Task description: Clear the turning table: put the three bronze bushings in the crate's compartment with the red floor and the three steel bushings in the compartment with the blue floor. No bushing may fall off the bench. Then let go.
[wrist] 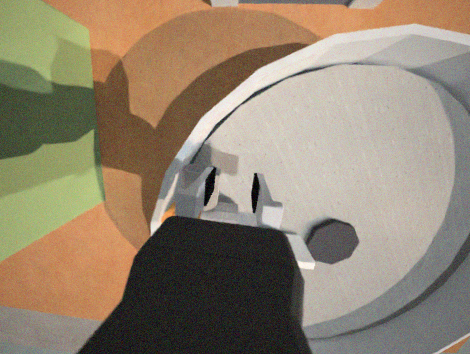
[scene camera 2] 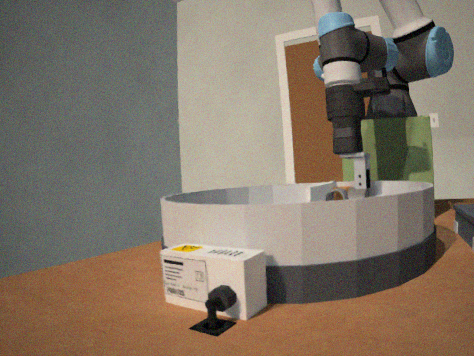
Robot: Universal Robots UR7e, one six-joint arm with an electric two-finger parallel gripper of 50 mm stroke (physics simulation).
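Places are measured from the arm's base along level axes (x ahead, y left, z up), in metres.
Pixels of known places: gripper, fingertip midpoint: (wrist: pixel 233 181) (scene camera 2: pixel 363 188); arm's base at its link origin: (scene camera 2: pixel 392 123).
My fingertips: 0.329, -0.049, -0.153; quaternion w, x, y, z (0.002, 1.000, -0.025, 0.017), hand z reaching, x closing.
Observation:
Ahead of a thing's pixels: the offset from my fingertips to its top centre, as dx, dy, dz. "*": to the spot under its first point.
The turning table (scene camera 2: pixel 270 230) (wrist: pixel 350 130) is a round pale disc inside a high white wall. My gripper (wrist: pixel 233 181) points down inside the wall, near its edge in the wrist view; its fingers are apart with no bushing between them. A grey steel bushing (wrist: pixel 187 202) is close beside the left finger, partly hidden by it. An orange bronze bushing @(-0.051, -0.051, +0.000) (wrist: pixel 169 215) shows as a sliver near the wall, mostly hidden by the gripper body. In scene camera 2 a bushing's ring-shaped end @(* -0.013, -0.068, -0.012) (scene camera 2: pixel 330 195) shows over the rim, left of the visible finger. The compartment floors do not show.
A white bar @(* +0.036, -0.075, +0.000) (scene camera 2: pixel 320 191) (wrist: pixel 302 252) stands inside the wall near the gripper. A dark hub @(+0.132, -0.083, -0.029) (wrist: pixel 334 241) sits on the disc. A white labelled box @(+0.365, -0.095, -0.032) (scene camera 2: pixel 215 277) and a small black camera mount @(* +0.402, -0.063, -0.067) (scene camera 2: pixel 220 300) stand before the table. A dark container @(* +0.058, +0.189, -0.055) (scene camera 2: pixel 466 220) is cut off at the right.

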